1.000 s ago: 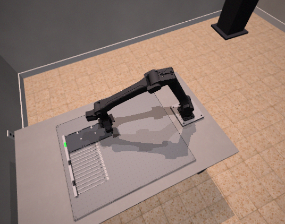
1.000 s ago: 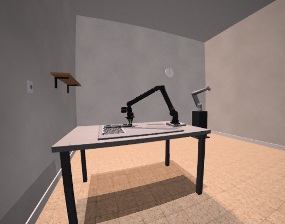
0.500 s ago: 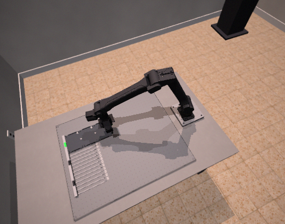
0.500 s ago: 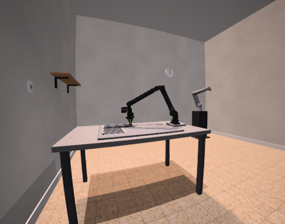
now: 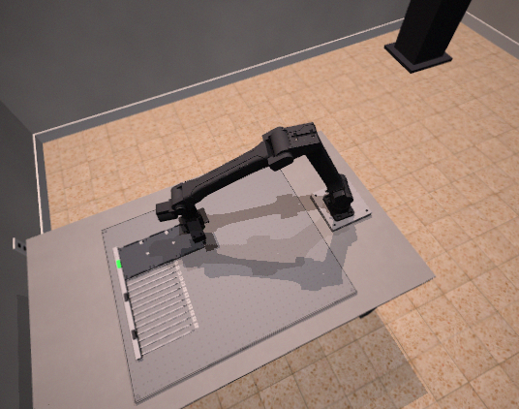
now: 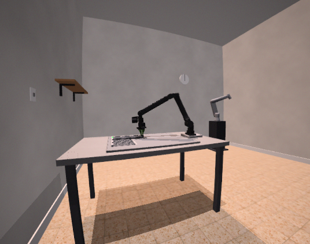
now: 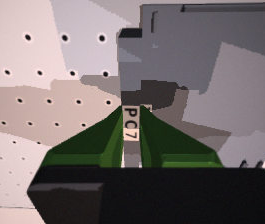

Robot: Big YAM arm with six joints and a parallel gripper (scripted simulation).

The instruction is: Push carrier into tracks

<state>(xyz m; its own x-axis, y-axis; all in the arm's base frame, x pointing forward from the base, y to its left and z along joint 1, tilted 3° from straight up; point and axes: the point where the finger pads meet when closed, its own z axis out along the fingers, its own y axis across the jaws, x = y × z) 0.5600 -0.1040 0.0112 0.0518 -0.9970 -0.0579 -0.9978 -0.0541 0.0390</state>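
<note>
My hand is 16 cm short of the carrier PC7, 1 cm to the right of it and 1 cm above it.
</note>
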